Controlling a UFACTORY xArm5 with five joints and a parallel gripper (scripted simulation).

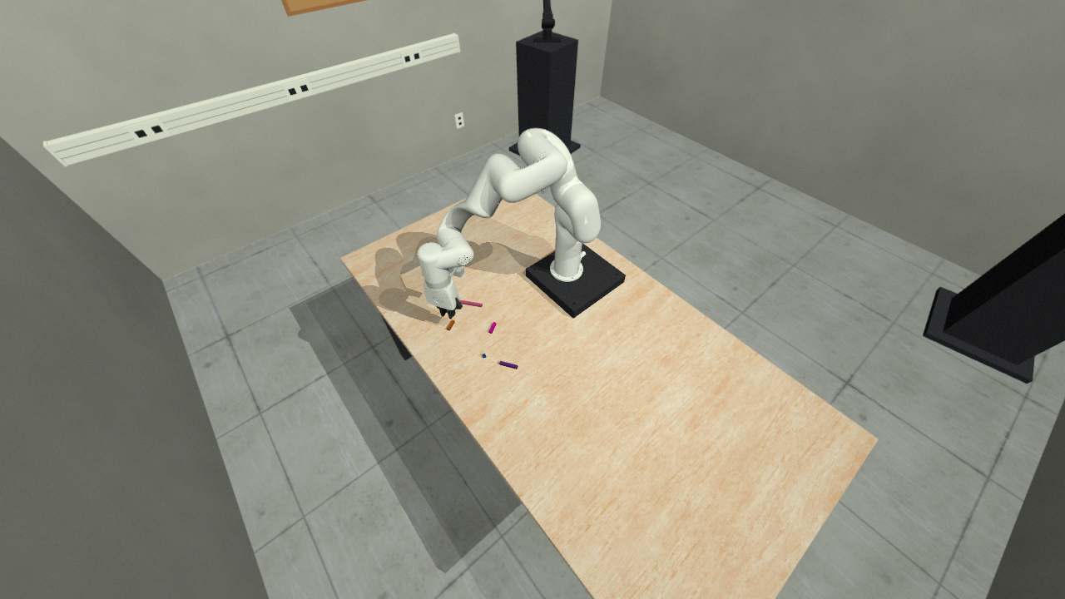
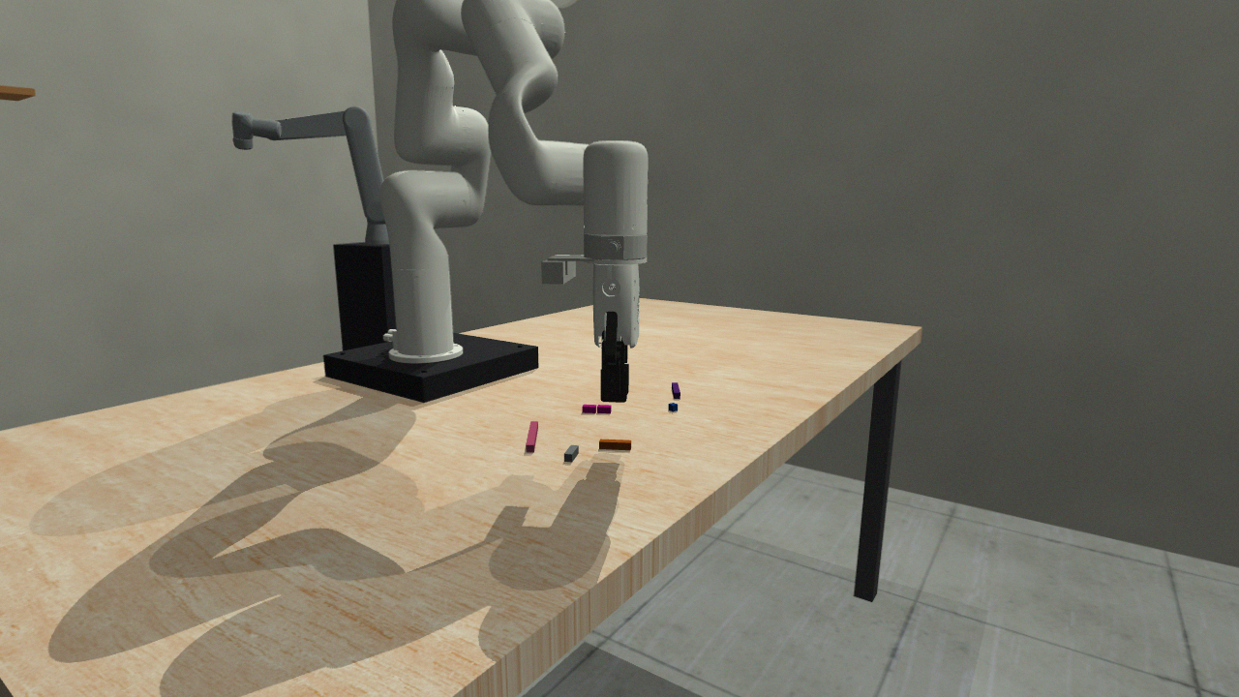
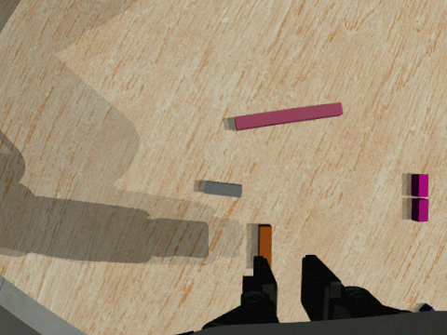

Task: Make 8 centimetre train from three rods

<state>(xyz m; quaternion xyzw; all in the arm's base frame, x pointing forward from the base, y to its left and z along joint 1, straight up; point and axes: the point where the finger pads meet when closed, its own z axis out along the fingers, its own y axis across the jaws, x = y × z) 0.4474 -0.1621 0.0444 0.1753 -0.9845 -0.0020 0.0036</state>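
The orange rod is 80 mm below my hand. The rest, counted from my hand: grey rod: 80 mm below, 50 mm to the right, 30 mm behind; pink rod: 110 mm behind, 80 mm below, 20 mm to the right; blue rod: 180 mm to the left, 80 mm below, 10 mm ahead.
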